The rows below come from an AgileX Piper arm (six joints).
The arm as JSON. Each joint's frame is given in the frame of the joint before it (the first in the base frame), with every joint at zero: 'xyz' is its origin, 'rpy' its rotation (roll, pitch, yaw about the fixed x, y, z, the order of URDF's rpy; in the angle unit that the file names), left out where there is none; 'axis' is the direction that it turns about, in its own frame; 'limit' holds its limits. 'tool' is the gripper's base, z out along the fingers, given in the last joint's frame.
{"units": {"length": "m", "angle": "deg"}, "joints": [
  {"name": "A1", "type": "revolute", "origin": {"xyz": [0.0, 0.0, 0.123]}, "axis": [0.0, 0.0, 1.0], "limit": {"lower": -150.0, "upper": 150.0}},
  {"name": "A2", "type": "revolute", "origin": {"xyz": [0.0, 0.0, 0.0]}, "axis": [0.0, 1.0, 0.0], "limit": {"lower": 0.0, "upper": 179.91}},
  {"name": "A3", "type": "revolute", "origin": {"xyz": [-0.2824, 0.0, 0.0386]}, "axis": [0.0, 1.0, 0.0], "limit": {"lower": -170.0, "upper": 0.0}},
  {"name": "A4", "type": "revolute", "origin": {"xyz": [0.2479, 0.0, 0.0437]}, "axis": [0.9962, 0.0, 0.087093], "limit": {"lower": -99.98, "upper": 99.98}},
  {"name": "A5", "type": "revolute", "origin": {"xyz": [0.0, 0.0, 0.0]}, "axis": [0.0, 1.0, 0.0], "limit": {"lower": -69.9, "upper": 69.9}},
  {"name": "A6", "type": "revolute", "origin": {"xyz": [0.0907, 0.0, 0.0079]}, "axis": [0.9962, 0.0, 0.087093], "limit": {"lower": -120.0, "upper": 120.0}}
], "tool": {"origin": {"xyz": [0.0, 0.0, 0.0], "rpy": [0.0, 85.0, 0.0]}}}
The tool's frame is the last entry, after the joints.
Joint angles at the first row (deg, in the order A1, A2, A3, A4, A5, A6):
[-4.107 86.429 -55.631 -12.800 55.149 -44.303]
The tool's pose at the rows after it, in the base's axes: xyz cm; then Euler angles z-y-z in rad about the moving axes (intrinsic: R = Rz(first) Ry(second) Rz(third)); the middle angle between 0 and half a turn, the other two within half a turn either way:
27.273, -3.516, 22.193, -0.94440, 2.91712, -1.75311
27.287, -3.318, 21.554, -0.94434, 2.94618, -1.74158
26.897, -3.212, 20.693, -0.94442, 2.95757, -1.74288
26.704, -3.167, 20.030, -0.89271, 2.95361, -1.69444
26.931, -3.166, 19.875, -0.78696, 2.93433, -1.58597
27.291, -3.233, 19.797, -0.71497, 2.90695, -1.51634
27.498, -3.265, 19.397, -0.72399, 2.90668, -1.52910
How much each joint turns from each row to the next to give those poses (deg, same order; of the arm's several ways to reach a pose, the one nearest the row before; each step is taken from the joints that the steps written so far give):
[-0.001 1.588 -0.001 0.762 -0.282 0.138]
[0.000 0.801 0.537 1.505 -0.381 0.001]
[0.000 0.110 1.983 0.393 -1.691 -0.001]
[0.000 0.099 1.592 -0.065 -2.241 0.138]
[0.002 0.136 0.331 -0.184 -2.079 0.458]
[0.000 0.295 0.000 -0.710 -2.033 0.486]
[-0.001 0.827 0.071 -0.304 -0.807 0.107]

